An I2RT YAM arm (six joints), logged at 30 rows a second.
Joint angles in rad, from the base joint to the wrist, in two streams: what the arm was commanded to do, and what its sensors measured. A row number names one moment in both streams.
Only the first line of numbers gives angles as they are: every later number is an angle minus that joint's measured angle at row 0.
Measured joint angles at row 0:
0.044 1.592 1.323 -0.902 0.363 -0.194
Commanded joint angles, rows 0 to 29:
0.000 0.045 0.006 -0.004 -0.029 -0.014
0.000 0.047 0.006 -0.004 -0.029 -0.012
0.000 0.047 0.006 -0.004 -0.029 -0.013
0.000 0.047 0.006 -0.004 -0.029 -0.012
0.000 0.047 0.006 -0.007 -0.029 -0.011
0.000 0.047 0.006 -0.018 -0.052 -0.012
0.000 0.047 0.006 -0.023 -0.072 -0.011
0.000 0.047 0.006 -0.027 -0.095 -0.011
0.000 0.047 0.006 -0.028 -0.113 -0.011
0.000 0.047 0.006 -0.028 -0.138 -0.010
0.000 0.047 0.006 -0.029 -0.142 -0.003
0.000 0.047 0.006 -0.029 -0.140 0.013
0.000 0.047 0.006 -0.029 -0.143 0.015
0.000 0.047 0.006 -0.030 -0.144 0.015
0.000 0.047 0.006 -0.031 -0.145 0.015
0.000 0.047 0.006 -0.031 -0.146 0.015
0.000 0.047 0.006 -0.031 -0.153 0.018
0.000 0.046 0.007 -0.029 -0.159 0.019
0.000 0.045 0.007 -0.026 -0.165 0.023
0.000 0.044 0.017 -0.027 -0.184 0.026
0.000 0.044 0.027 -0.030 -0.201 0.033
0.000 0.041 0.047 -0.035 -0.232 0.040
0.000 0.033 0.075 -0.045 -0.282 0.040
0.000 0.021 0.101 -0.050 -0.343 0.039
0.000 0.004 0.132 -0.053 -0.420 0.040
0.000 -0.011 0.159 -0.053 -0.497 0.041
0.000 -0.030 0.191 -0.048 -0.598 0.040
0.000 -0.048 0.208 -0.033 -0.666 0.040
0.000 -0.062 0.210 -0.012 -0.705 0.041
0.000 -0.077 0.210 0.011 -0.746 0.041
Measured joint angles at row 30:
0.001 -0.008 0.172 -0.023 -0.517 0.030
